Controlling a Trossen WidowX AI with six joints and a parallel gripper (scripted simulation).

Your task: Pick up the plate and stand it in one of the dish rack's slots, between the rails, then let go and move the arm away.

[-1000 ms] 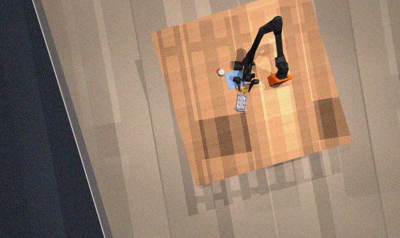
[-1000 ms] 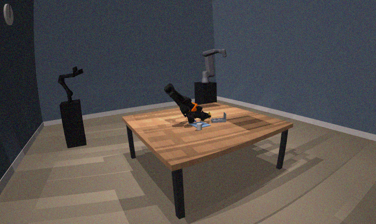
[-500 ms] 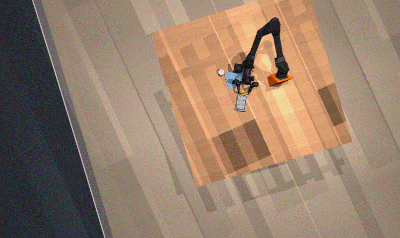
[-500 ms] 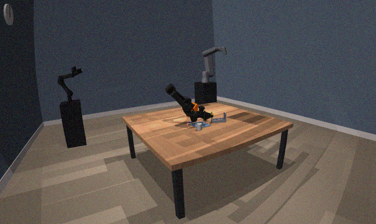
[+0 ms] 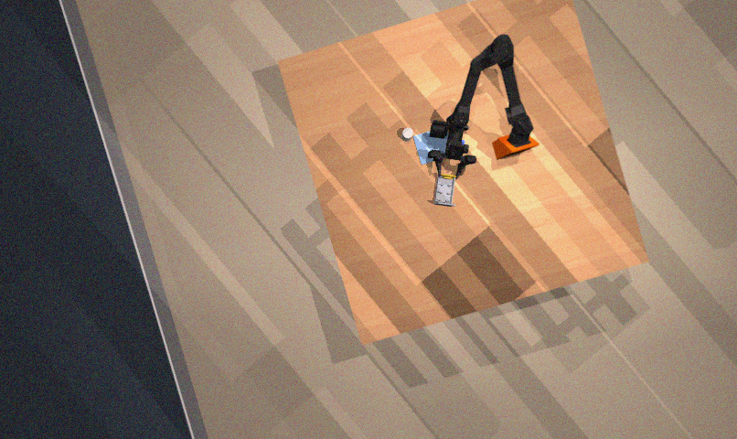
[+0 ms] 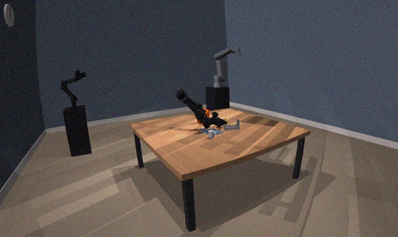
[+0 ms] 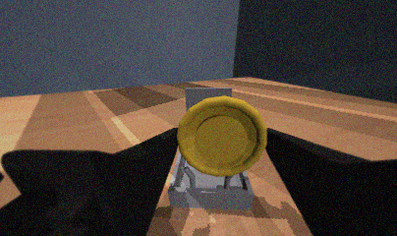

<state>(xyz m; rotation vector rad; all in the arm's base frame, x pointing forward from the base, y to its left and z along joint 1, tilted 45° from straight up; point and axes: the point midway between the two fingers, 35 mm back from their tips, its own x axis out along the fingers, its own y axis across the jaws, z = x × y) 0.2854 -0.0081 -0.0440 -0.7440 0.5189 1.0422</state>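
Now: the grey dish rack 4 cm to the left of my gripper tip, 4 cm below it and 1 cm ahead of it. Also, from my gripper tip: small yellow plate: 1 cm to the right; grey cup: 23 cm to the right, 10 cm ahead, 4 cm below; blue spoon: 16 cm to the right, 12 cm behind, 6 cm below.
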